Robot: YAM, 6 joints.
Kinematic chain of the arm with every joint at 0, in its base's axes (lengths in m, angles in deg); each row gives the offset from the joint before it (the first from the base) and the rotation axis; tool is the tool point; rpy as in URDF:
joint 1: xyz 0 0 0.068 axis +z
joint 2: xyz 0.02 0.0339 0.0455 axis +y
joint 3: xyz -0.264 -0.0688 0 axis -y
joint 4: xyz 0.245 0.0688 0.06 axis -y
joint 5: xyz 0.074 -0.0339 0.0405 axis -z
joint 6: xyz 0.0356 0 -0.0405 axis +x
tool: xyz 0 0 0 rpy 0 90 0
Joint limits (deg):
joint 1: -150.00..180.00
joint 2: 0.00..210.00
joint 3: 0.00..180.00
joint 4: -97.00..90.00
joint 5: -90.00..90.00
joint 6: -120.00..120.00
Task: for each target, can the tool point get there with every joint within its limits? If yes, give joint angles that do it. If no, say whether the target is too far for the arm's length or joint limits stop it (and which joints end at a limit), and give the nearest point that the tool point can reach.
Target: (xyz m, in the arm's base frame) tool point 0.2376 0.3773 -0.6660
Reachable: no: too far | nearest point 0.1887 0.2996 -0.3646 | short by 0.315 m
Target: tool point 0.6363 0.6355 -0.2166
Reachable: no: too far | nearest point 0.4287 0.4282 -0.1065 | short by 0.313 m
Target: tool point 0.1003 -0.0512 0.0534
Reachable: yes | joints -32.25 114.45 27.60 -59.99 -16.70 -78.06
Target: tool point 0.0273 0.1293 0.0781
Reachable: yes | joints 88.62 88.64 20.76 -40.58 42.88 22.46
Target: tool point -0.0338 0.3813 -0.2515
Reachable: yes | joints 93.33 184.14 96.23 14.33 -18.95 37.78
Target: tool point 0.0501 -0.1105 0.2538
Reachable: yes | joints -54.60 21.76 21.85 -10.32 40.62 40.01
